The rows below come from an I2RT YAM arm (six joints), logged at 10 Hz.
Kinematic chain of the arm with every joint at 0, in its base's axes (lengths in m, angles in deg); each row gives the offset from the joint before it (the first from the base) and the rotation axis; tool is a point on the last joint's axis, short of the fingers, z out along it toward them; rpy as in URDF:
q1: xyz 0 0 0.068 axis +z
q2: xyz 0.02 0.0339 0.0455 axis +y
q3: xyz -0.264 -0.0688 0 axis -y
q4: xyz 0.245 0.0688 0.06 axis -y
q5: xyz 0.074 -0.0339 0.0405 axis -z
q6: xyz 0.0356 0 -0.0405 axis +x
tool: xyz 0 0 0 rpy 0 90 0
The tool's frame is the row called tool.
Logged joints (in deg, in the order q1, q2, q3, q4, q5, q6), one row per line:
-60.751, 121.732, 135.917, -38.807, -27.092, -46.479
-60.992, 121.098, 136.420, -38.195, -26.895, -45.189
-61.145, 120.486, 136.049, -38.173, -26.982, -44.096
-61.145, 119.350, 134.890, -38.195, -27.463, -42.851
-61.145, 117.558, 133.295, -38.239, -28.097, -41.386
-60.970, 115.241, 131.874, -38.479, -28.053, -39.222
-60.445, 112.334, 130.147, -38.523, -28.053, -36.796
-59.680, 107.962, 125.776, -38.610, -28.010, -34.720
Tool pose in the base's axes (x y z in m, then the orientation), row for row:
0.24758, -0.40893, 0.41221, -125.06, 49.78, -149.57
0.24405, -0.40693, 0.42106, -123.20, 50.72, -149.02
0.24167, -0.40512, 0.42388, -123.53, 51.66, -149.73
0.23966, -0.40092, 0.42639, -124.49, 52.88, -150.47
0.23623, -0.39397, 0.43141, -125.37, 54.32, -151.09
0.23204, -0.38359, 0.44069, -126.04, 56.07, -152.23
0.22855, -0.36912, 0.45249, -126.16, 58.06, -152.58
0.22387, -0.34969, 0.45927, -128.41, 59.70, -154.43
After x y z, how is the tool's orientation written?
As angles about the fixed x, y, z axes (roll, pitch, yaw), in degrees.
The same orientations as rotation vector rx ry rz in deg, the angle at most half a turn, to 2 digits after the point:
-3.35, 116.19, -42.93
-2.24, 114.79, -43.87
-1.13, 114.44, -43.42
-0.20, 114.13, -42.19
0.76, 113.58, -40.85
2.52, 112.77, -39.89
3.95, 111.48, -38.84
5.28, 111.17, -36.93

